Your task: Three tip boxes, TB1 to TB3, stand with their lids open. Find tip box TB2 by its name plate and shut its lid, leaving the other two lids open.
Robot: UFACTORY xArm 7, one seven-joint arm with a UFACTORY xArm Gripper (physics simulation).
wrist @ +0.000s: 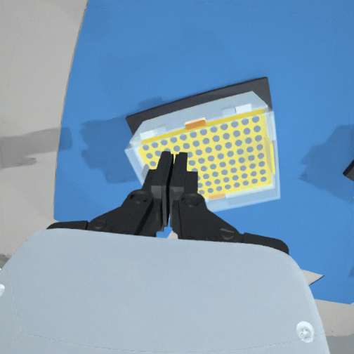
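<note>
A tip box (232, 155) with a yellow, hole-dotted rack and clear walls stands on the blue mat in the middle of the wrist view. Its lid (200, 113), clear with a dark outer edge, stands open along the far side. No name plate of this box can be read here. My gripper (174, 170) is shut and empty. Its fingertips overlap the near left part of the yellow rack in this view; whether they touch it I cannot tell. The other two boxes cannot be made out.
The blue mat (310, 75) lies under the box, with a pale grey surface (30, 65) to the left. A dark corner of another object (350, 170) shows at the right edge. Shadows fall on the mat on both sides of the box.
</note>
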